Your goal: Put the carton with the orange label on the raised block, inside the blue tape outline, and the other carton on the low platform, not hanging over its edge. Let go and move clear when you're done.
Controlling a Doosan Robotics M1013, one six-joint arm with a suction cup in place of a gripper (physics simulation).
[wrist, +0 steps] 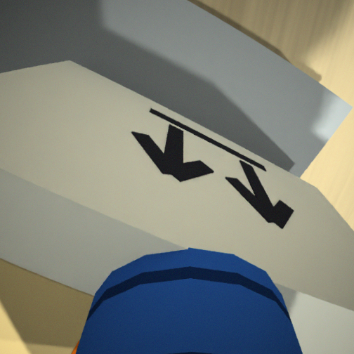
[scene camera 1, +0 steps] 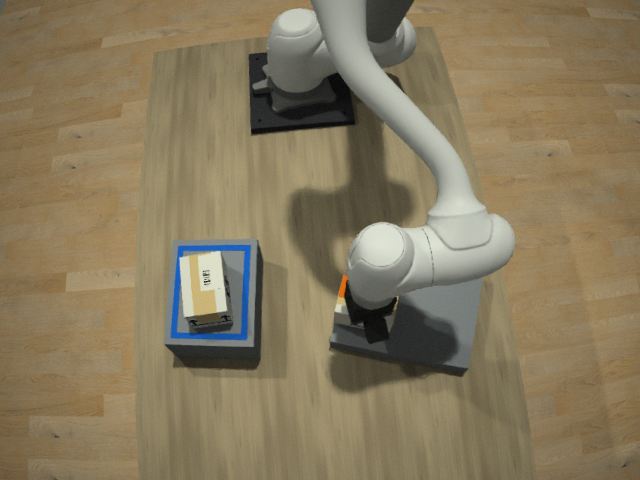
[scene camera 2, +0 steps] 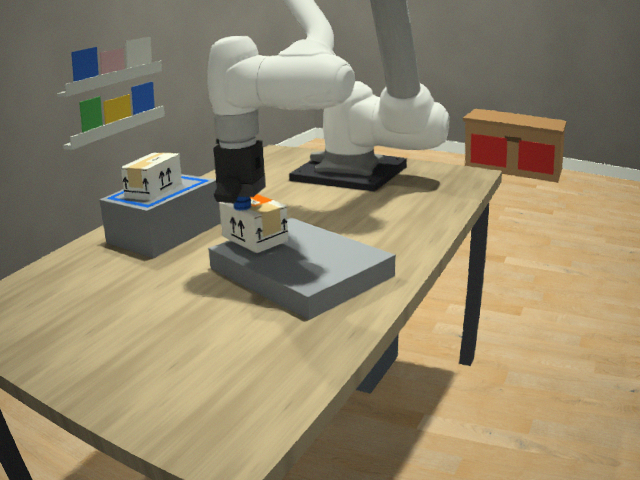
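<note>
The carton with the orange label (scene camera 1: 346, 316) (scene camera 2: 250, 236) (wrist: 90, 135) hangs from my suction cup (scene camera 2: 242, 204) (wrist: 190, 305), which is pressed on its top. The carton is a little above the left part of the low grey platform (scene camera 1: 457, 304) (scene camera 2: 351, 253) (wrist: 175, 30). In scene camera 1 the arm hides the cup and part of this carton. The other carton (scene camera 1: 204, 286) (scene camera 2: 152, 175), white with a tan tape strip, stands upright on the raised grey block (scene camera 1: 214, 352) (scene camera 2: 155, 232), inside the blue tape outline (scene camera 1: 246, 294), slightly turned and towards its left side.
The arm's black base plate (scene camera 1: 302, 121) (scene camera 2: 336, 179) is at the back of the wooden table (scene camera 1: 217, 423) (scene camera 2: 206, 361). A stretch of table separates the raised block from the low platform. Wall shelves (scene camera 2: 116, 126) and a cabinet (scene camera 2: 514, 121) are in the background.
</note>
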